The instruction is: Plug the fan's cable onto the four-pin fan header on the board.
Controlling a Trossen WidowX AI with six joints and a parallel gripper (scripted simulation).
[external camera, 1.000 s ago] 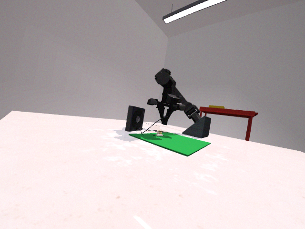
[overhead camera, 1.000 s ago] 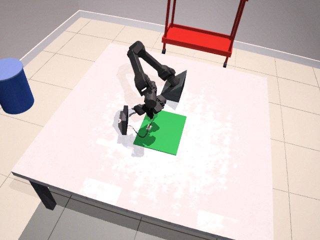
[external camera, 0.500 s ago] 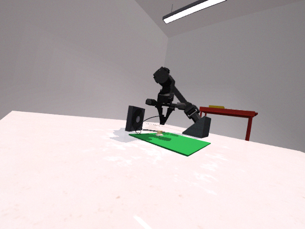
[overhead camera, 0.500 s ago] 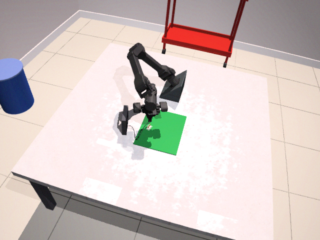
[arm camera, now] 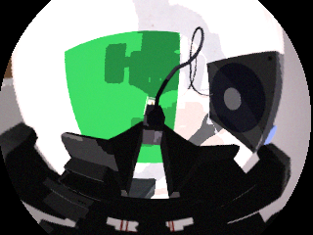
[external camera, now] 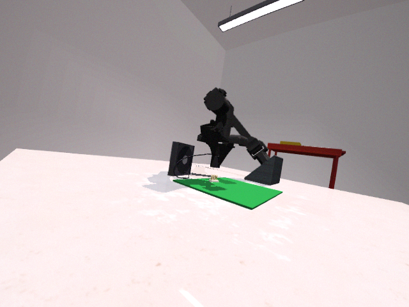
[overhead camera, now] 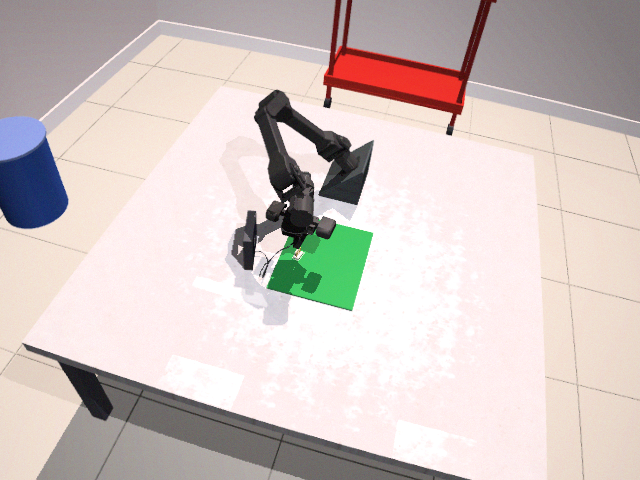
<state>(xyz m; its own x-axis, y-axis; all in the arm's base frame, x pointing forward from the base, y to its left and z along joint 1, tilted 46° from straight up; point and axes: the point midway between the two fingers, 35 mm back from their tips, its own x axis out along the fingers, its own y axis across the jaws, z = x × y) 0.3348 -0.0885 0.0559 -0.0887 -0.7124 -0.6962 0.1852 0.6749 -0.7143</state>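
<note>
My gripper tip is now 10 mm short of the fan plug and 10 mm below it. Also, from my gripper tip: black fan: 30 mm ahead, 120 mm to the right, 10 mm below; four-pin header: 60 mm below; green board: 70 mm to the left, 80 mm below.
</note>
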